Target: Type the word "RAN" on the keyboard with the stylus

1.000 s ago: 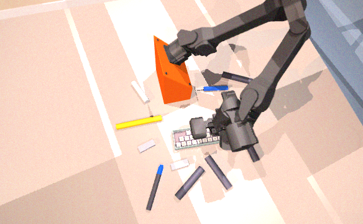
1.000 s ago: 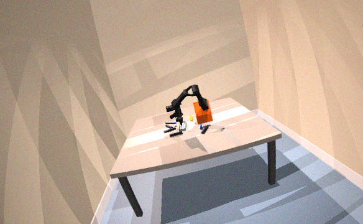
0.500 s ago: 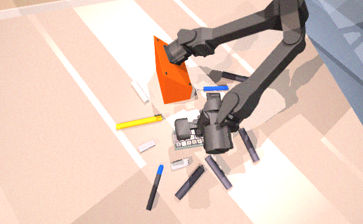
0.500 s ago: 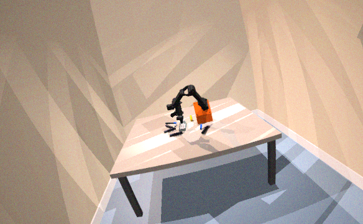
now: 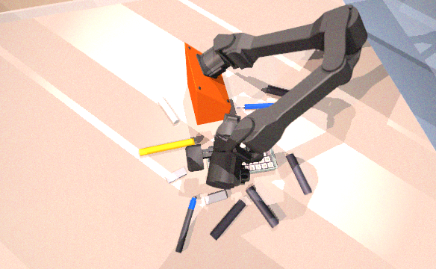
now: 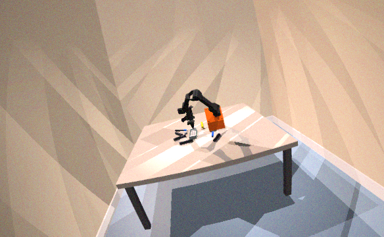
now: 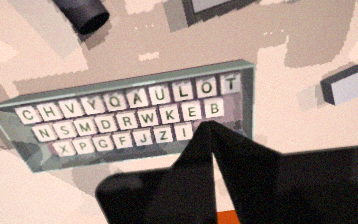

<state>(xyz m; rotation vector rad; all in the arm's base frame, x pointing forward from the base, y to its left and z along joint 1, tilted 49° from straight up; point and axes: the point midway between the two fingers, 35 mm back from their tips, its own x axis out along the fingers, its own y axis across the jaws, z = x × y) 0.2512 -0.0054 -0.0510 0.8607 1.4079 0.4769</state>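
The blue stylus is 150 mm to the left of my gripper tip, 150 mm behind it and 30 mm below it. Round my gripper tip: grey stylus tip (160 mm behind, 120 mm to the left, 30 mm below); then blue-capped pen (130 mm to the right, 90 mm ahead, 30 mm below); then yellow pencil (130 mm to the right, 110 mm behind, 30 mm below).
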